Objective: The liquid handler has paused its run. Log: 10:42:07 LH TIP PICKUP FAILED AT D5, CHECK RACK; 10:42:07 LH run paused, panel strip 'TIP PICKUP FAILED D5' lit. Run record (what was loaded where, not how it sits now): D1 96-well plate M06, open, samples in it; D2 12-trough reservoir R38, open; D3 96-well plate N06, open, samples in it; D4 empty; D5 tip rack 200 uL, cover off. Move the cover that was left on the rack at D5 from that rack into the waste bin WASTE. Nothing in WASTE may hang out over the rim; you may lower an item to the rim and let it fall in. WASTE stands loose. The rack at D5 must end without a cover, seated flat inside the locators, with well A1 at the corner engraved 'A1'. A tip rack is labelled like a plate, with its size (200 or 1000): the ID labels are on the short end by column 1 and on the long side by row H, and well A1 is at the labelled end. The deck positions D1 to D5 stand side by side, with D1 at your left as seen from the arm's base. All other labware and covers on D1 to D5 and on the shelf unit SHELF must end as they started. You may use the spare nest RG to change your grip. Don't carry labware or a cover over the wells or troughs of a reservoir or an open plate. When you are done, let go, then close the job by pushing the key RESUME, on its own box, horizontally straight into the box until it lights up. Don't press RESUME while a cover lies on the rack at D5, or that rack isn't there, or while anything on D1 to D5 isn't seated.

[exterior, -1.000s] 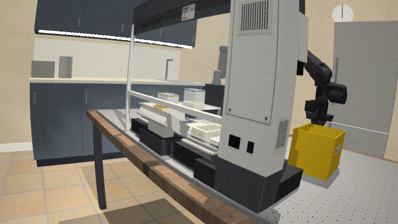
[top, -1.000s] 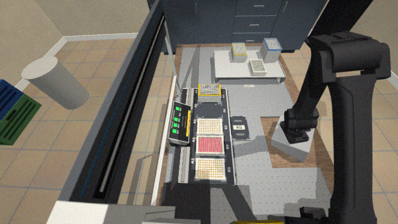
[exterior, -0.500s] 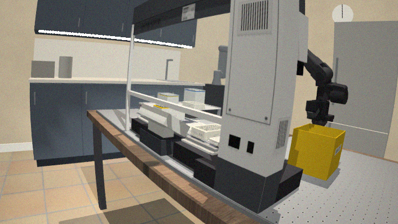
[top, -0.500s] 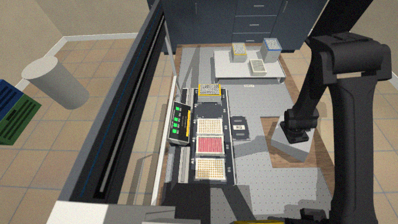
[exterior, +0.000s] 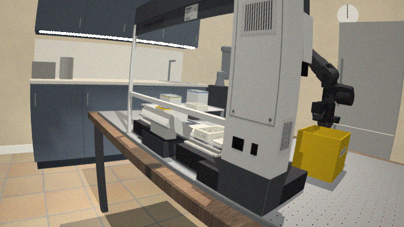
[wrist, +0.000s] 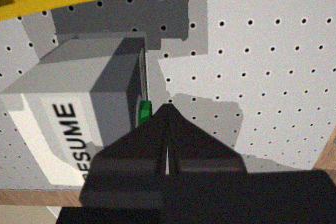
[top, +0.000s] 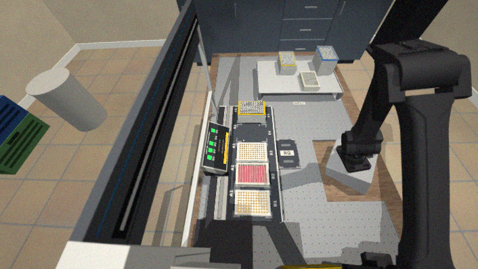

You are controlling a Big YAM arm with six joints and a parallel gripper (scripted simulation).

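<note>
The green resume key lies 10 mm to the left of my hand. Also, from my hand: yellow waste bin (150 mm ahead, 40 mm to the left, 40 mm below); then clear cover (150 mm ahead, 40 mm to the left, 60 mm below); then spare nest RG (120 mm ahead, 430 mm to the right, 70 mm below).
</note>
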